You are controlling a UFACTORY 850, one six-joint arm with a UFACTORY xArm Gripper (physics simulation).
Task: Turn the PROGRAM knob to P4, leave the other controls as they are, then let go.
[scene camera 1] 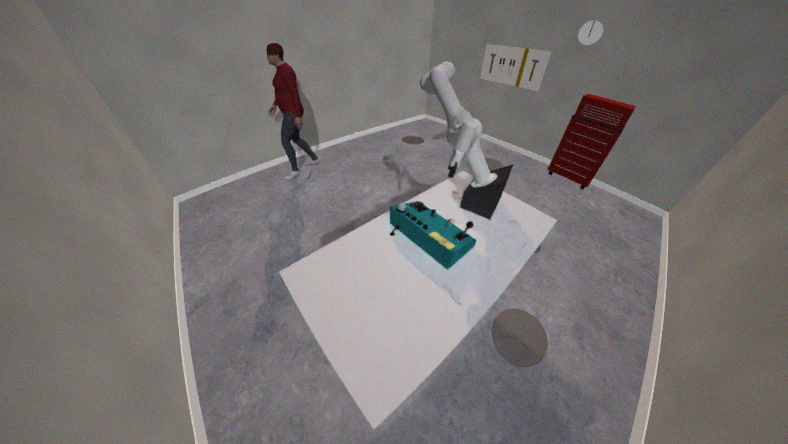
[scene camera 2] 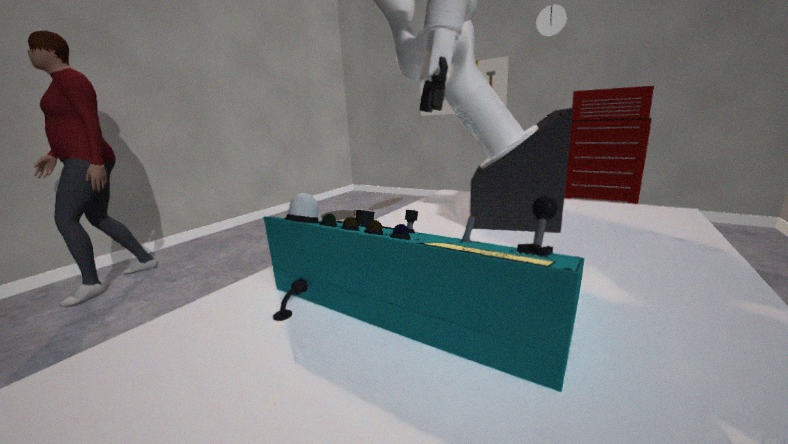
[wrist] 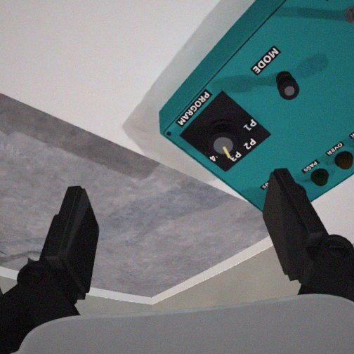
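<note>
The teal console (scene camera 1: 420,237) (scene camera 2: 430,297) (wrist: 310,115) stands on the white table. Its PROGRAM knob (scene camera 1: 419,205) (scene camera 2: 364,216) (wrist: 222,145) is round and black with a grey cap, on a black square plate. In the wrist view its yellow pointer line is toward the P3 mark; the P4 mark is partly covered by the knob. The MODE knob (scene camera 1: 433,212) (scene camera 2: 411,217) (wrist: 288,87) stands beside it. My gripper (scene camera 1: 452,168) (scene camera 2: 433,91) (wrist: 179,199) is open and empty, above and clear of the console, on the robot base's side.
The console also bears a white dome (scene camera 1: 400,207) (scene camera 2: 303,206), a row of buttons including PASS (wrist: 319,176), and a ball-topped lever (scene camera 1: 469,225) (scene camera 2: 544,208). A black crank (scene camera 2: 282,314) sticks out in front. A person (scene camera 1: 287,96) (scene camera 2: 74,126) is beyond the table by the wall.
</note>
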